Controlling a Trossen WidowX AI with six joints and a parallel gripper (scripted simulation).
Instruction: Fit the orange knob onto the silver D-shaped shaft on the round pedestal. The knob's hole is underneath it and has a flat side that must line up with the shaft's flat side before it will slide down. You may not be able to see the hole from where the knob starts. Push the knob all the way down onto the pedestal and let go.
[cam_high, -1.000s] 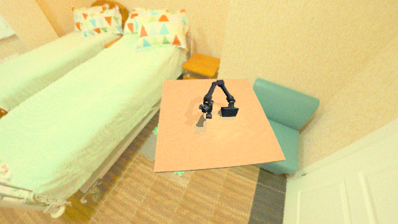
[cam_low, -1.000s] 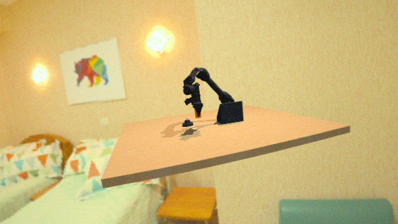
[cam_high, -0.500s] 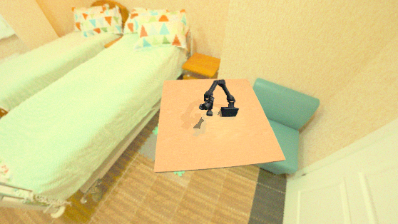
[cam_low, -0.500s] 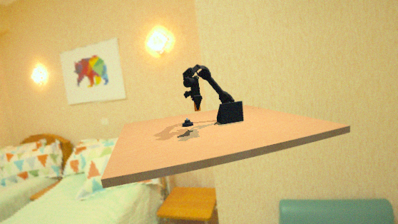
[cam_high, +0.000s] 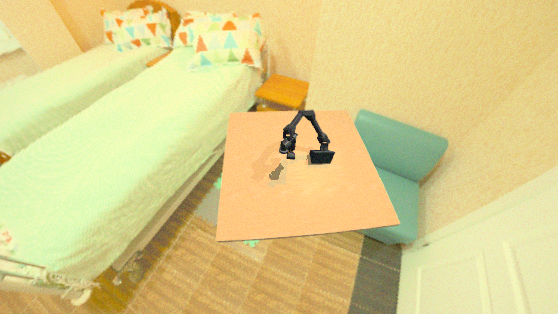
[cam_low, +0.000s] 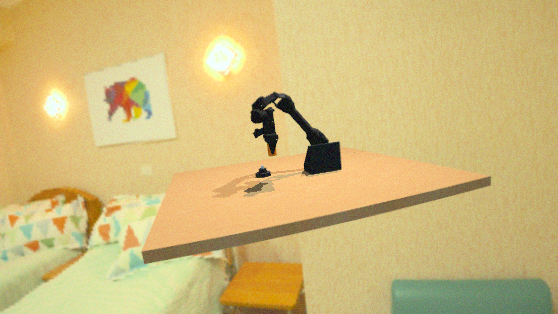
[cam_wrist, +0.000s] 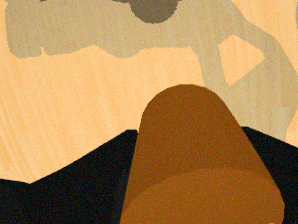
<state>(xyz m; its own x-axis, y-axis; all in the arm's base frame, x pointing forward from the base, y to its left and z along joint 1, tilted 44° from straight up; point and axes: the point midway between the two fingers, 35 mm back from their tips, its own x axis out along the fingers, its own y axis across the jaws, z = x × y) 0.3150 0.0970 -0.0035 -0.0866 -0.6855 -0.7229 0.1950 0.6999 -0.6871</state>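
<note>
My gripper tip is 20 mm short of the shaft, 180 mm to the left of it and 110 mm above it. From my gripper tip the other things lie so: orange knob (30 mm above).
</note>
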